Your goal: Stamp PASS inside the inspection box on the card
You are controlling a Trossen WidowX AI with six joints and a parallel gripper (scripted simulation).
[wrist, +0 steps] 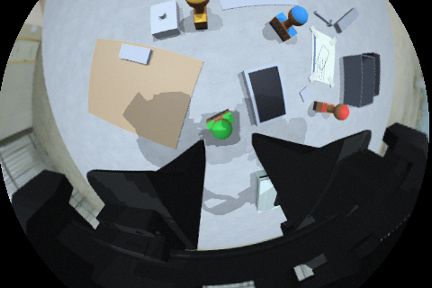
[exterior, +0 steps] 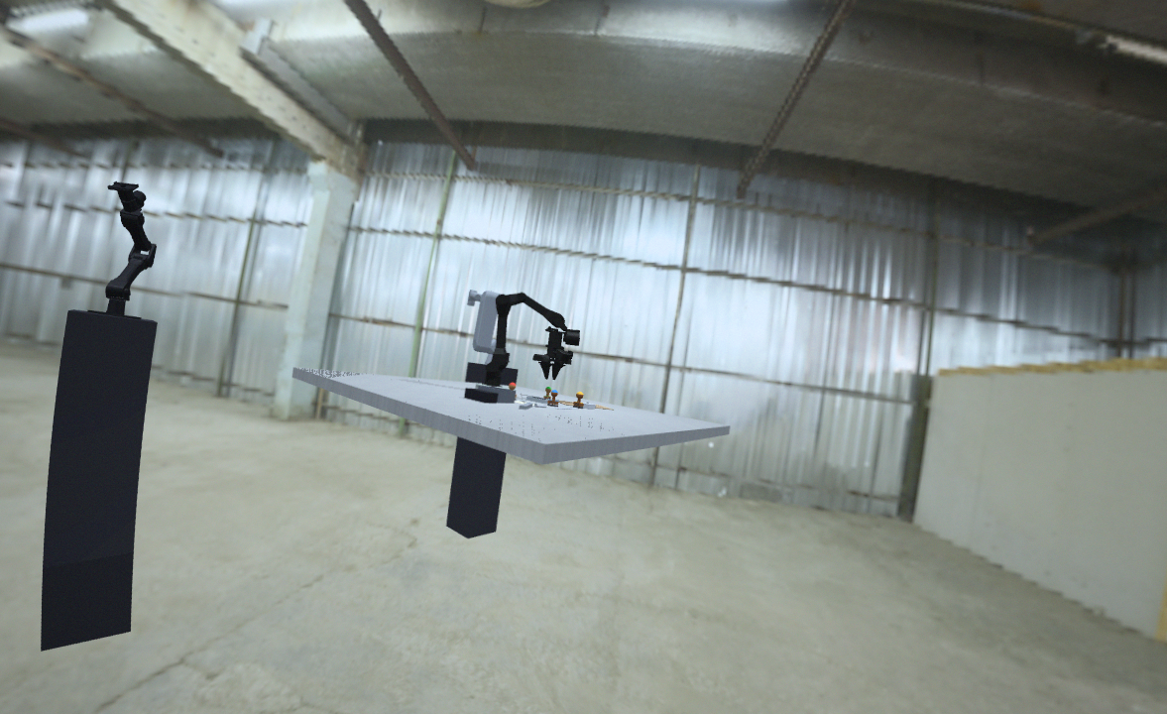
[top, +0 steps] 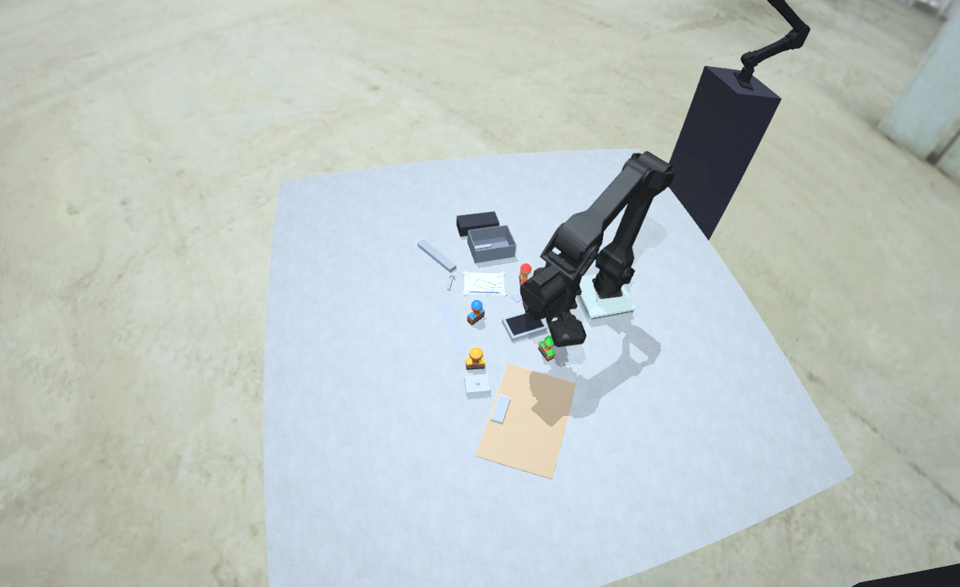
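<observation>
My gripper tip is now 7 cm above the green-knobbed stamp. From my gripper tip the other things lie so: white block 17 cm ahead, 8 cm below, 6 cm to the left; ink pad 9 cm below, 8 cm to the right, 3 cm ahead; yellow-knobbed stamp 16 cm ahead, 7 cm below, 1 cm to the left.
</observation>
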